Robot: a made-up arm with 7 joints.
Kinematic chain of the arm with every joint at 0, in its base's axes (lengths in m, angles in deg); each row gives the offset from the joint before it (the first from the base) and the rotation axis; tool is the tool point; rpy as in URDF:
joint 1: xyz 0 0 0.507 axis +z
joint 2: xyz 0 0 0 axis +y
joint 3: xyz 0 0 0.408 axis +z
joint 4: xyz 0.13 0 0 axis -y
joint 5: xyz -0.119 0 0.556 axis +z
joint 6: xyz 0 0 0 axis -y
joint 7: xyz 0.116 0 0 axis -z
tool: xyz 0 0 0 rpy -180 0 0
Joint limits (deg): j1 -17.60..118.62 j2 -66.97..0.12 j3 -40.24..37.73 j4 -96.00..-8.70 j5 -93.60..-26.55 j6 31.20..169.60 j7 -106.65..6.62
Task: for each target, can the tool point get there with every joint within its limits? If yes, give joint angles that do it. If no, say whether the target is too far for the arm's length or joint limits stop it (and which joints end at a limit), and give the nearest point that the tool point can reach.
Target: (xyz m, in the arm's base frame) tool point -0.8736 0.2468 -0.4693
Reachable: no: too far | nearest point -0.9092 0.2569 0.8703 | short by 1.340 m
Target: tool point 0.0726 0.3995 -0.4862
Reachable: no: joint limits stop it (at a limit: joint 2, joint 4, joint 5, joint 6) | nearest point 0.1337 0.7359 0.8791 | short by 1.407 m
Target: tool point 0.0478 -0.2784 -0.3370
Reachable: no: joint limits stop it (at a limit: joint 1, joint 2, joint 3, joint 4, joint 5, joint 6) | nearest point 0.3602 -0.6553 0.8795 | short by 1.311 m
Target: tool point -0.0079 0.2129 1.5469
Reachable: yes | joints 61.63 -20.78 18.01 -47.20 -60.44 50.43 -73.21
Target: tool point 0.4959 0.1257 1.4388
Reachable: yes | joints 28.16 -5.49 -7.92 -51.60 -47.80 60.98 -67.28
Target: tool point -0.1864 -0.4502 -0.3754
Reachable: no: joint limits stop it (at a limit: joint 2, joint 3, joint 4, joint 6) | nearest point -0.3614 -0.8729 0.8703 | short by 1.327 m
